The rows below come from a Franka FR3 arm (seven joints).
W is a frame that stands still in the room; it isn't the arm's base.
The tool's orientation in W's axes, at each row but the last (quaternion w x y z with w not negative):
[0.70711, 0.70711, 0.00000, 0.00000]
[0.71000, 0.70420, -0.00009, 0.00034]
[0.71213, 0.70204, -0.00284, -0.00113]
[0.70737, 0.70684, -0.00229, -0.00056]
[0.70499, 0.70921, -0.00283, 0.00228]
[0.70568, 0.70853, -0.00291, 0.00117]
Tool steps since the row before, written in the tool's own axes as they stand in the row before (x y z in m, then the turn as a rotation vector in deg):
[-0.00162, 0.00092, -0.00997, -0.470, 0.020, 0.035]
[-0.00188, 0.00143, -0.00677, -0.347, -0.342, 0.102]
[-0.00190, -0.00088, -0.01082, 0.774, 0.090, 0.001]
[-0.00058, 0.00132, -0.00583, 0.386, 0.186, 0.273]
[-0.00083, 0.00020, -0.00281, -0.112, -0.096, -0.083]
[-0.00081, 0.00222, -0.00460, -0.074, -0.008, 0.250]
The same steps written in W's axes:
[-0.00162, 0.00997, 0.00092, -0.470, -0.035, 0.020]
[-0.00188, 0.00678, 0.00137, -0.347, -0.105, -0.341]
[-0.00184, 0.01082, -0.00104, 0.774, -0.004, 0.092]
[-0.00056, 0.00583, 0.00131, 0.384, -0.274, 0.187]
[-0.00083, 0.00281, 0.00021, -0.111, 0.084, -0.096]
[-0.00081, 0.00459, 0.00223, -0.075, -0.250, -0.009]

